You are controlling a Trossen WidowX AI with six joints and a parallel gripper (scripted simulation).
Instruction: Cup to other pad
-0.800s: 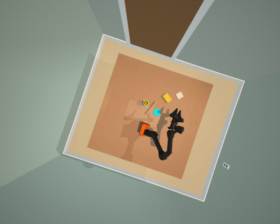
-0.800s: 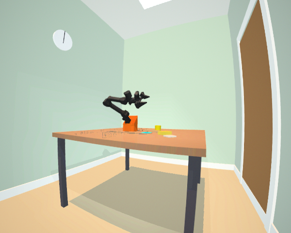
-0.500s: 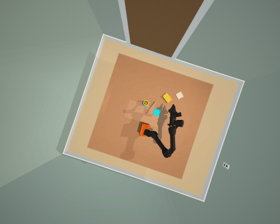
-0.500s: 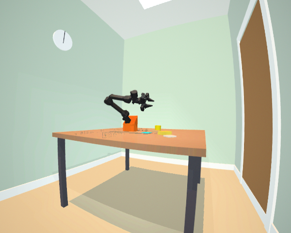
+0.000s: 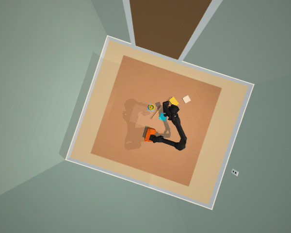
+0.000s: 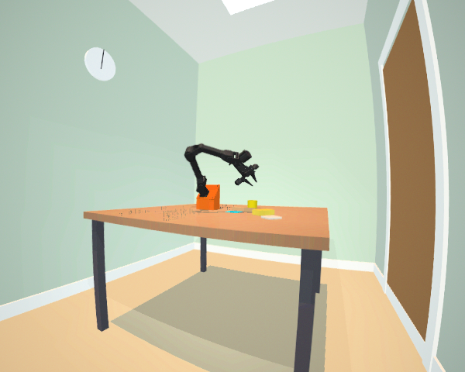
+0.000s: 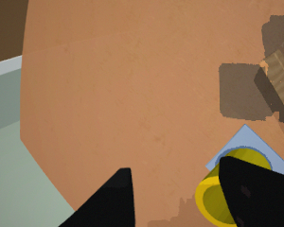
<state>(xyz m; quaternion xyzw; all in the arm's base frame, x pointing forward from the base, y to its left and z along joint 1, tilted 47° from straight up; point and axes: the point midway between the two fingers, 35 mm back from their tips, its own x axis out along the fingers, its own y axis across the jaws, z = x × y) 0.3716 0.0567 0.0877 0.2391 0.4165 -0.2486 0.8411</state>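
Right now my gripper tip is 19 cm above the light blue pad, 11 cm to the right of it and 5 cm past it. Also, from my gripper tip: cream tile: 28 cm to the right, 18 cm below, 18 cm ahead; then cyan pad: 19 cm below, 12 cm behind, 7 cm to the right; then yellow block: 17 cm below, 13 cm to the right, 10 cm ahead.
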